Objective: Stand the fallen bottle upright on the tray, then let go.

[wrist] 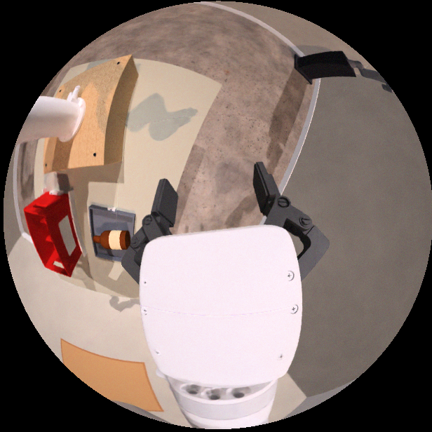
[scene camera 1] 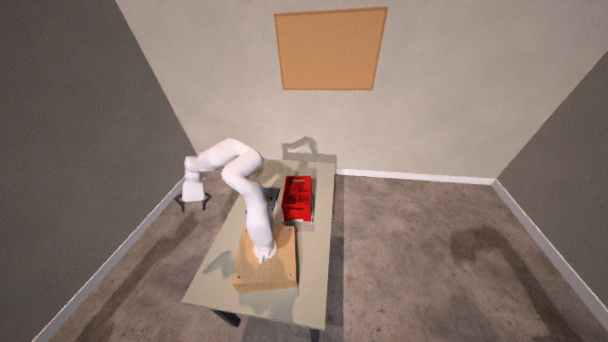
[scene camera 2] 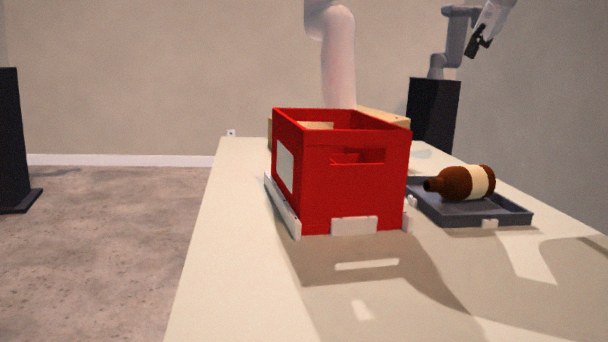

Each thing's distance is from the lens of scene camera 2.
brown bottle [scene camera 2: 454,183]: 0.89 m
white guide strip [scene camera 2: 294,225]: 0.66 m
The marked spots on the white guide strip and the brown bottle are 0.37 m apart.
